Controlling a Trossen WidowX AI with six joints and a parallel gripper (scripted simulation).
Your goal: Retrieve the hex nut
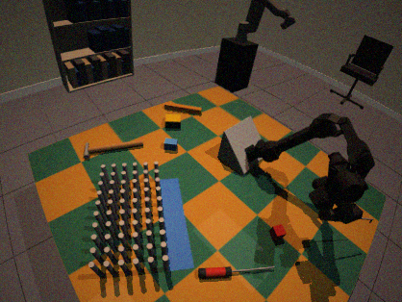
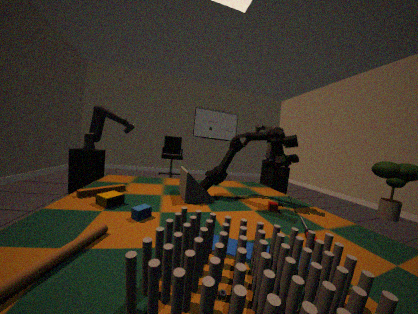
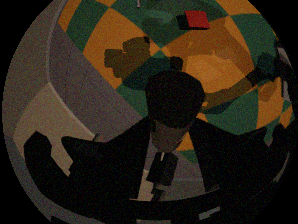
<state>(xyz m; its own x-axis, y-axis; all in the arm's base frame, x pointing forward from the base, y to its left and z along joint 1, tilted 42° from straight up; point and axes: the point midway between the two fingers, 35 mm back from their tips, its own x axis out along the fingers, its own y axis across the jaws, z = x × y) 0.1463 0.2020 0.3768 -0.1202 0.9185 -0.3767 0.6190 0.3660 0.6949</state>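
The thin hook tool lies 80 mm behind my gripper tip, 70 mm to the left of it and 20 mm below it. Also, from my gripper tip: blue taped strip (400 mm to the right, 320 mm ahead, 170 mm below); then red cube (150 mm below, 100 mm to the right, 80 mm ahead); then blue cube (710 mm to the right, 150 mm below, 110 mm ahead).
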